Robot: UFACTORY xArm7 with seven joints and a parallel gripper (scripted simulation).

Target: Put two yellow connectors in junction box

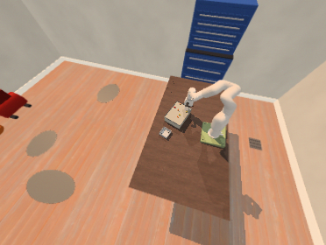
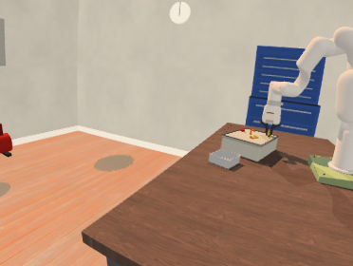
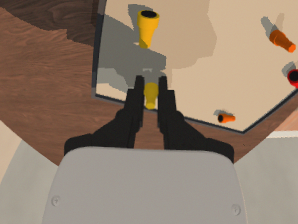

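My gripper is now 20 cm short of the junction box, 36 cm to the right of it and 10 cm above it. Round my hand: tool case: 9 cm ahead, 9 cm to the left, 4 cm below; red connector: 15 cm ahead, 2 cm to the left, 1 cm below.
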